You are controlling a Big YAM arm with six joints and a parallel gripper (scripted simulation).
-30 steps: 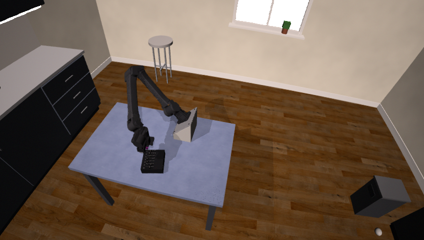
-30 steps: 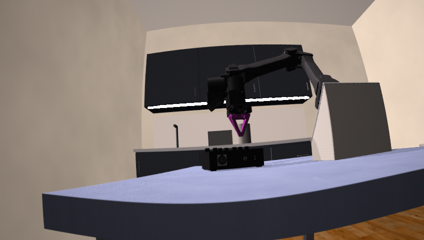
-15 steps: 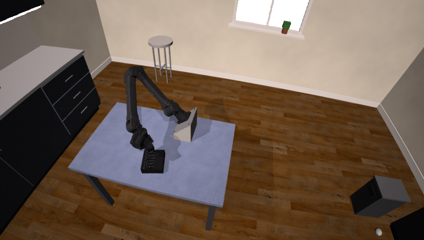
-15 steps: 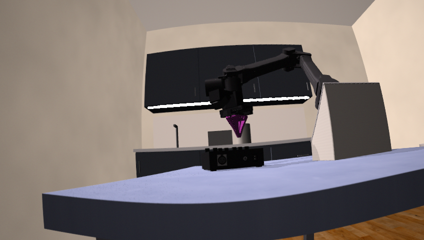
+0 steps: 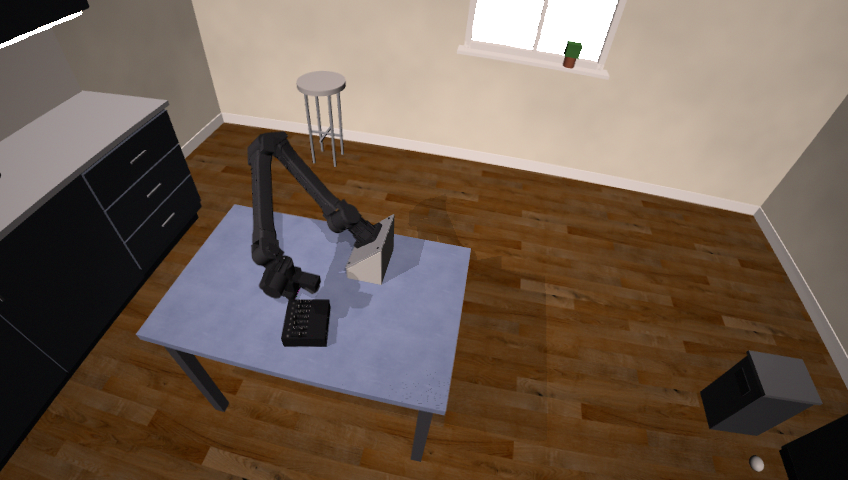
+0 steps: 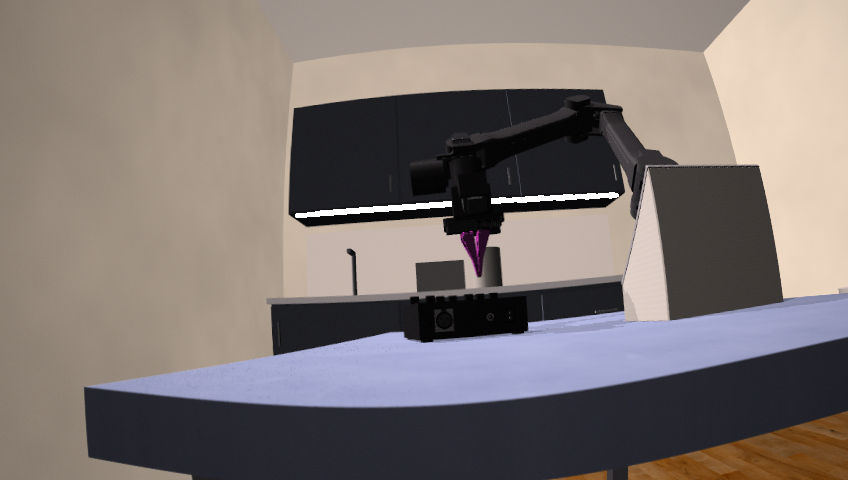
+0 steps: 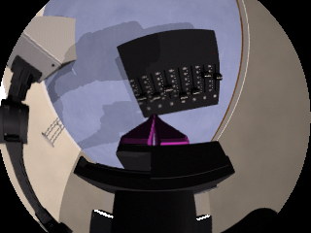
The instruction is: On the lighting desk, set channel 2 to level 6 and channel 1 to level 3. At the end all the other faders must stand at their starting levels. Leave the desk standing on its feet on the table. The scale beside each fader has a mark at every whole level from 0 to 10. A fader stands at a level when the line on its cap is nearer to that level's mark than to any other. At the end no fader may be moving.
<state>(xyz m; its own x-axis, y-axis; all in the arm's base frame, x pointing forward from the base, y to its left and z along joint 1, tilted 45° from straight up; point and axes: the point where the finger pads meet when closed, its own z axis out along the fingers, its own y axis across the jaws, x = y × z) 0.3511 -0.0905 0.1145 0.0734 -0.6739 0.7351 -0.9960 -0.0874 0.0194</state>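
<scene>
Right now my hand is 20 mm past the fader, 10 mm to the right of it and 40 mm above it.
</scene>
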